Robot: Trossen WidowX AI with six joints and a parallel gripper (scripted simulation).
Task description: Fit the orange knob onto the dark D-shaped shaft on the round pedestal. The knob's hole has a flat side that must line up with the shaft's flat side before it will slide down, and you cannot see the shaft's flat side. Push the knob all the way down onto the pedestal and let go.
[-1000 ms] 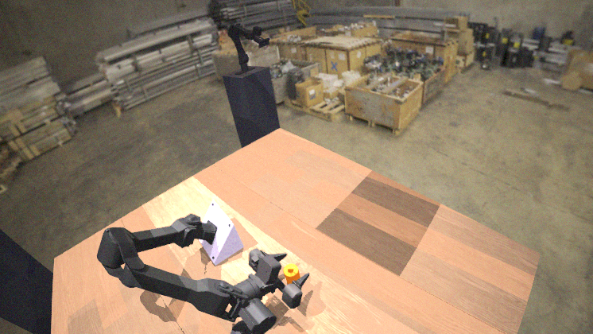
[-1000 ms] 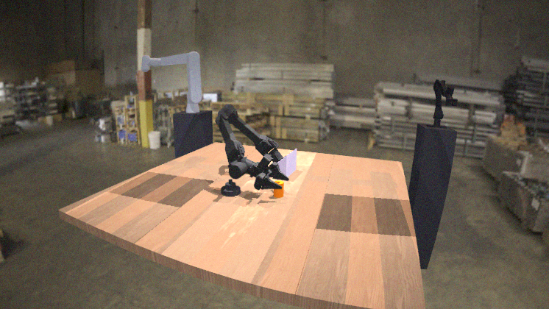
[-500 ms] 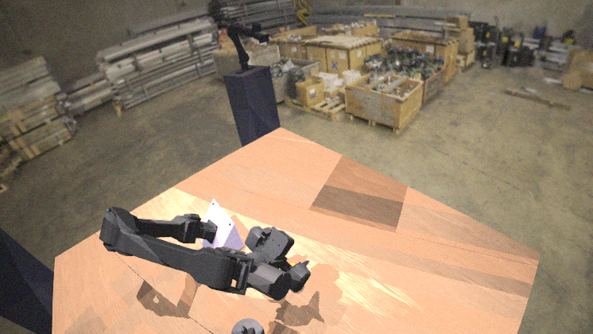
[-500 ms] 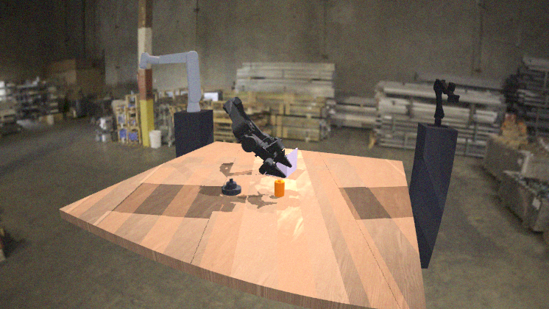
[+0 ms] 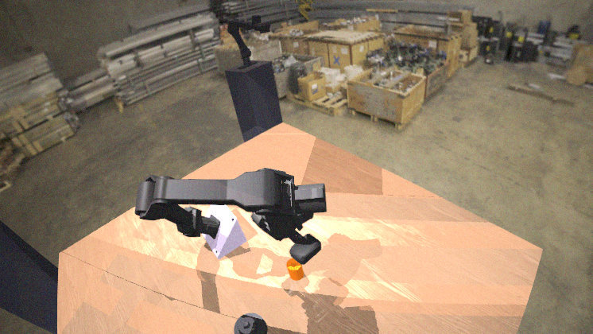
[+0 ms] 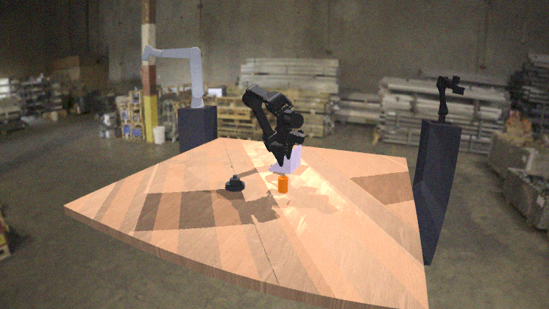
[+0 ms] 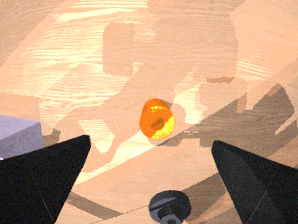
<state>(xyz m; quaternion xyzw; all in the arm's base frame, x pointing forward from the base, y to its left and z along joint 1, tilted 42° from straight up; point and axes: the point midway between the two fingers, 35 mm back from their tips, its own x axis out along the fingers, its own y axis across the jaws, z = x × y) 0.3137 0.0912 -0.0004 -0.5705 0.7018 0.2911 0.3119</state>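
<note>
Right now my gripper tip is 10 mm short of the orange knob, 10 mm to the left of it and 90 mm above it. The rest, counted from my gripper tip: shaft 30 mm ahead, 210 mm to the right, 90 mm below.
</note>
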